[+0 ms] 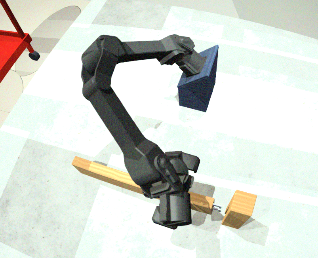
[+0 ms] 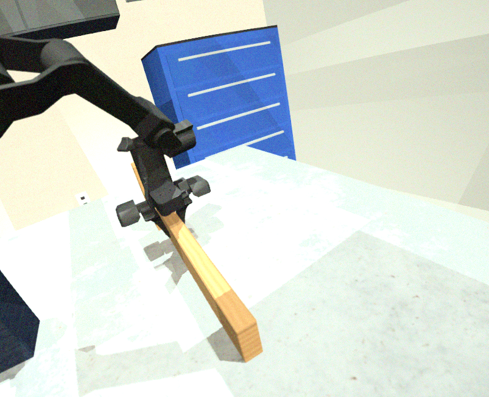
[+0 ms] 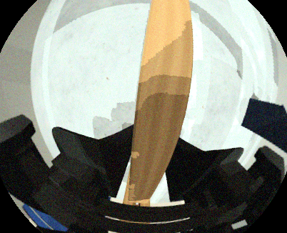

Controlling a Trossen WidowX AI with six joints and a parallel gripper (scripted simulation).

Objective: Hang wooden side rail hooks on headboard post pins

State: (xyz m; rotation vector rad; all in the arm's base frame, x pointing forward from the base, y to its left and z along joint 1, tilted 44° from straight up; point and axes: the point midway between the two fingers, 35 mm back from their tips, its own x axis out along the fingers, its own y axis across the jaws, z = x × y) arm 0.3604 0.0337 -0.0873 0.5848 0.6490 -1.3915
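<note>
The wooden headboard post is 16 cm to the left of my gripper tip, 4 cm above it and 1 cm behind it.
</note>
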